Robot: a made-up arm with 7 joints.
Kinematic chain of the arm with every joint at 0, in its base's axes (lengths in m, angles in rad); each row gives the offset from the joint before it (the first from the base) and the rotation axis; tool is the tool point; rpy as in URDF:
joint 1: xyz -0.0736 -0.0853 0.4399 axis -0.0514 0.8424 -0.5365
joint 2: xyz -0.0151 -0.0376 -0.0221 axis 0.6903 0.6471 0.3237
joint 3: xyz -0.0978 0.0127 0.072 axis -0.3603 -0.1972 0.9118
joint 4: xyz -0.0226 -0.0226 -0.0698 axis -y
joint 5: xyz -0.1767 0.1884 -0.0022 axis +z
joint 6: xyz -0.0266 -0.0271 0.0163 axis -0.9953 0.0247 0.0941
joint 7: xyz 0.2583 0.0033 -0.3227 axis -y
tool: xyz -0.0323 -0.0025 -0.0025 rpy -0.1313 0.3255 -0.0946
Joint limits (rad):
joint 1: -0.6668..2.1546
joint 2: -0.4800..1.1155
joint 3: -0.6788..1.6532
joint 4: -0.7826..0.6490
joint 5: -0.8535..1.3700
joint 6: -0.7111..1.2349
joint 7: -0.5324..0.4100
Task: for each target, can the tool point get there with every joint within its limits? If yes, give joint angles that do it. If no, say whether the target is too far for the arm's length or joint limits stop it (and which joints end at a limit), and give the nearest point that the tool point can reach.
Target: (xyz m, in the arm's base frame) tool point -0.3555 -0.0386 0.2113
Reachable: yes | joints 0.2513 0.4728 0.8444 -0.1793 -0.0177 0.0353 -0.3442
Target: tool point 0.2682 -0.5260 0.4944
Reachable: no: joint limits stop it (at a limit: joint 1, joint 4, joint 5, joint 6, joint 7) | nearest point 0.1846 -0.4375 0.4665 | short by 0.125 m
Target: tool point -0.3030 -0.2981 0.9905
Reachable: no: joint limits stop it (at a limit: joint 2, joint 5, joint 6, joint 7) | nearest point -0.2612 -0.2563 0.8880 | short by 0.118 m
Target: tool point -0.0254 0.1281 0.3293
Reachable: yes | joints 1.8915 0.7587 0.1344 0.4277 0.8503 0.7034 0.1594
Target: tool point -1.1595 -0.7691 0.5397
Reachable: no: too far | nearest point -0.6482 -0.4520 0.4957 | short by 0.603 m
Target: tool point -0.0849 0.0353 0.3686
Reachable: yes | joints 0.3144 0.5322 0.6754 0.3053 0.6256 1.0834 -0.1316
